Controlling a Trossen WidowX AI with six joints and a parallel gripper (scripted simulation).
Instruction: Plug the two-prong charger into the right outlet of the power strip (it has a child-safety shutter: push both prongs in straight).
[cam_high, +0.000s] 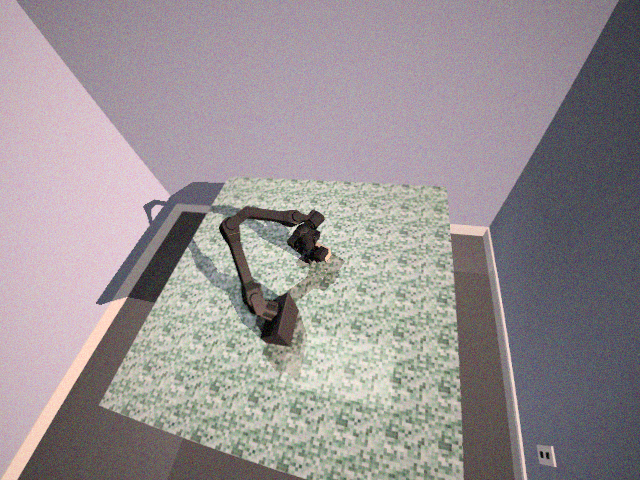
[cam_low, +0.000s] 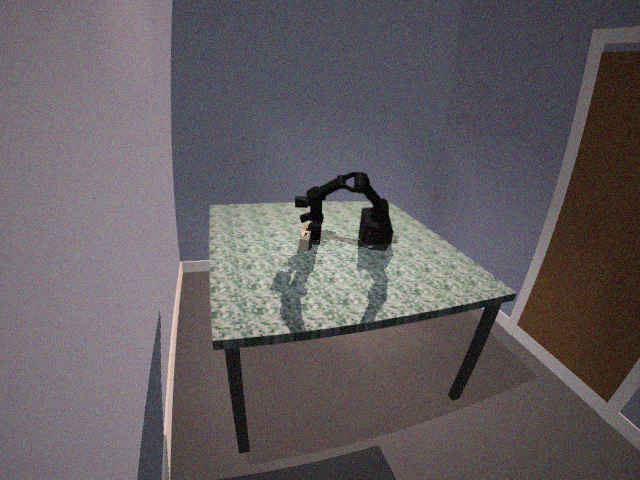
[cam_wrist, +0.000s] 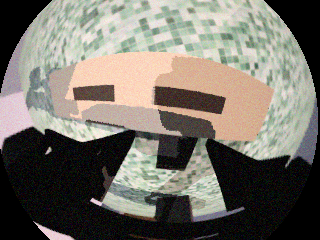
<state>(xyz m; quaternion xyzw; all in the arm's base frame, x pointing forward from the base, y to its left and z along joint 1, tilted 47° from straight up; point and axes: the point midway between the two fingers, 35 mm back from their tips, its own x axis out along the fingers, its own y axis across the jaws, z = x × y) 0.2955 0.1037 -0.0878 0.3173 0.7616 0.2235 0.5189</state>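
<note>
The two-prong charger lies 2 cm ahead of my gripper tip, 1 cm to the right of it and 1 cm above it.
</note>
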